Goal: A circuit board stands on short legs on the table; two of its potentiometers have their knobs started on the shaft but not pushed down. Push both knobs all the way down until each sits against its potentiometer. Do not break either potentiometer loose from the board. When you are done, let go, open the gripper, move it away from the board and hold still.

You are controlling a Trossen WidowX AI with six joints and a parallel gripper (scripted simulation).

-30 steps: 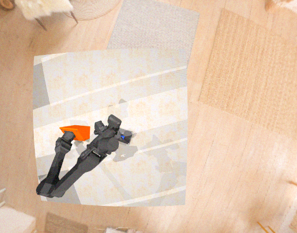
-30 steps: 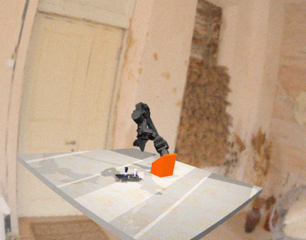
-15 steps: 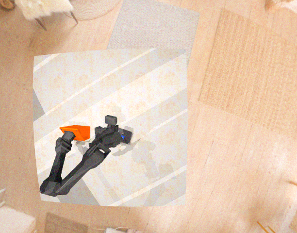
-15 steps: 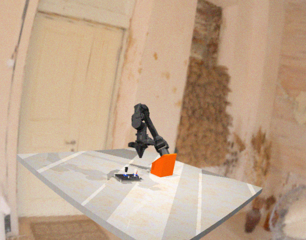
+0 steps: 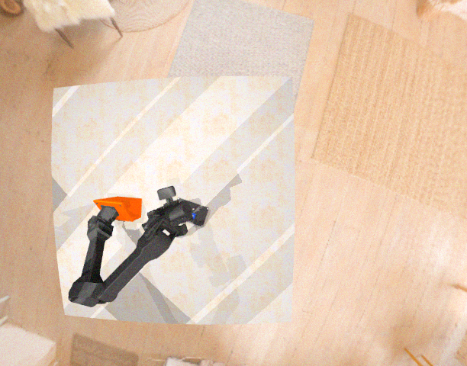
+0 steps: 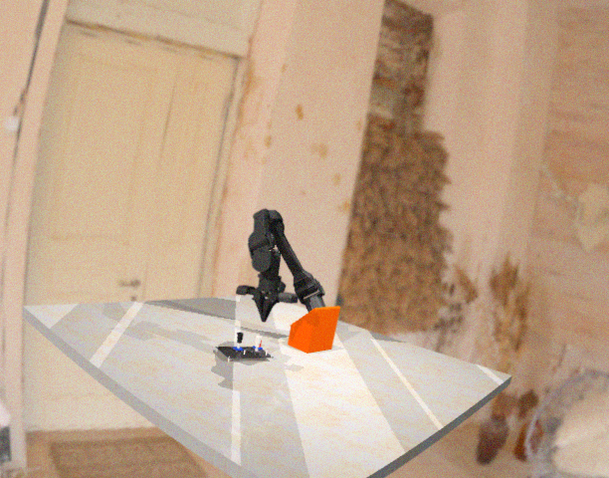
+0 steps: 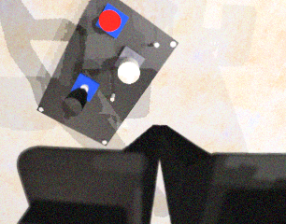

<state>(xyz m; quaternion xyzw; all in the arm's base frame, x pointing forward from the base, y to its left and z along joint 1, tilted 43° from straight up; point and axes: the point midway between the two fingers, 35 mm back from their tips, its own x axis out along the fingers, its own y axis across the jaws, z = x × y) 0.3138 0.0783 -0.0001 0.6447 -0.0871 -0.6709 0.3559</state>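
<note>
Now: the white knob 8 cm below my gripper tip, 2 cm to the right of it and 1 cm behind it. From my gripper tip the other things lie so: black knob 7 cm below, 6 cm to the right, 3 cm ahead; blue potentiometer 8 cm below, 6 cm to the right, 3 cm ahead.
</note>
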